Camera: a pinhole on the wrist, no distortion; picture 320 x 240 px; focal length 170.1 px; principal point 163.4 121.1 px. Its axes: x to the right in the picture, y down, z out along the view. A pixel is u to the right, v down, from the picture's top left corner.
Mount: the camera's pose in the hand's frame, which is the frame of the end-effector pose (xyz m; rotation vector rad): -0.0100 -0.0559 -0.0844 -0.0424 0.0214 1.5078
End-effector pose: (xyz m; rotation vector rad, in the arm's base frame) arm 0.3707 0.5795 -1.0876 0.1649 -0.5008 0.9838
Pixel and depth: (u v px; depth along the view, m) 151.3 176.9 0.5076
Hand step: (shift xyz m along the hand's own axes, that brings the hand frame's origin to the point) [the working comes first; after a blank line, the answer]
In the camera's frame: -0.0361 0.1665 0.5076

-0.1846 -0.0605 0.4217
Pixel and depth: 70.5 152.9 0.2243
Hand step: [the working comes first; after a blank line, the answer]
In the camera's frame: -0.1225 0.0419 0.2243

-0.0623 -0.1662 0.1440
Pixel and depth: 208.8 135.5 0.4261
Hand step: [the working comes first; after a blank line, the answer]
In the camera's frame: 0.1137 0.0361 0.4261

-0.0440 0.0774 0.3362
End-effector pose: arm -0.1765 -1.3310 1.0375 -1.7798 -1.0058 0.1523
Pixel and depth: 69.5 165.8 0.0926
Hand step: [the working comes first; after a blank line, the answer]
In the camera's frame: -0.0511 0.0243 0.0926

-0.0386 -0.1015 0.0098
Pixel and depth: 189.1 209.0 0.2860
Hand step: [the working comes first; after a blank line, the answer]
In the camera's frame: 0.0432 0.1478 0.2860

-0.1583 0.0082 0.1974
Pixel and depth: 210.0 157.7 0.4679
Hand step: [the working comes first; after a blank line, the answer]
In the camera's frame: 0.1282 0.1007 0.4679

-0.1081 0.0976 0.3764
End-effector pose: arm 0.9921 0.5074 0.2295 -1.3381 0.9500 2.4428
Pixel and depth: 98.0 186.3 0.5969
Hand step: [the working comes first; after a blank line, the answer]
In the camera's frame: -0.2295 0.2288 0.5969

-0.2600 -0.2458 0.5179
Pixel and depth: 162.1 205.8 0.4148
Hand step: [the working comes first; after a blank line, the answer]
In the camera's frame: -0.0032 0.2065 0.4148

-0.2214 -0.0290 0.3271
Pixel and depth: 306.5 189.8 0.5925
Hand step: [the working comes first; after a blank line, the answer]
In the camera's frame: 0.4985 0.2393 0.5925

-0.2246 0.4806 0.4838
